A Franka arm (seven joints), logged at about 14 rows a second.
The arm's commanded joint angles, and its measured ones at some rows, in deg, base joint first. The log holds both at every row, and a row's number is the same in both.
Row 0, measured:
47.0 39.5 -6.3 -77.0 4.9 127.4 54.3
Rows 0 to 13, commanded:
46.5 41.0 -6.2 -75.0 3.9 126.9 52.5
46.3 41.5 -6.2 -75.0 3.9 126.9 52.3
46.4 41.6 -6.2 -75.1 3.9 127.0 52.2
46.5 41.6 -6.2 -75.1 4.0 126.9 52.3
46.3 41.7 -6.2 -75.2 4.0 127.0 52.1
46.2 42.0 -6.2 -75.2 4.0 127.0 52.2
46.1 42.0 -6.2 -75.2 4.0 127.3 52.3
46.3 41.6 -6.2 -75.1 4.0 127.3 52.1
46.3 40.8 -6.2 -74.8 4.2 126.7 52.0
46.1 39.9 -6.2 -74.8 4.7 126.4 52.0
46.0 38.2 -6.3 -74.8 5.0 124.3 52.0
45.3 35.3 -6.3 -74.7 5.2 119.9 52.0
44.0 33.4 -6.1 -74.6 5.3 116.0 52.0
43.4 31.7 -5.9 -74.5 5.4 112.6 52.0
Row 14, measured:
45.6 37.0 -6.9 -73.3 4.6 118.7 52.6
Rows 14 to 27, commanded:
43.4 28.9 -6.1 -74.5 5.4 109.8 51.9
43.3 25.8 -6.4 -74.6 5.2 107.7 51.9
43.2 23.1 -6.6 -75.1 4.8 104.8 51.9
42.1 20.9 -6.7 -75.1 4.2 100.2 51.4
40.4 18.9 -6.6 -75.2 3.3 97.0 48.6
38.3 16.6 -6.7 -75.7 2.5 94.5 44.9
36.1 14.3 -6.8 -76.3 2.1 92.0 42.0
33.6 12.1 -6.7 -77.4 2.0 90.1 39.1
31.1 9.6 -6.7 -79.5 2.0 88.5 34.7
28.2 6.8 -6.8 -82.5 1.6 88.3 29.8
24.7 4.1 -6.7 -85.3 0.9 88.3 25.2
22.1 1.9 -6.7 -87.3 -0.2 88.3 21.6
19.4 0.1 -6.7 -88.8 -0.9 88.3 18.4
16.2 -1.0 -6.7 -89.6 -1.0 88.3 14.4
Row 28, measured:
21.1 4.5 -8.1 -83.6 0.4 87.3 20.1
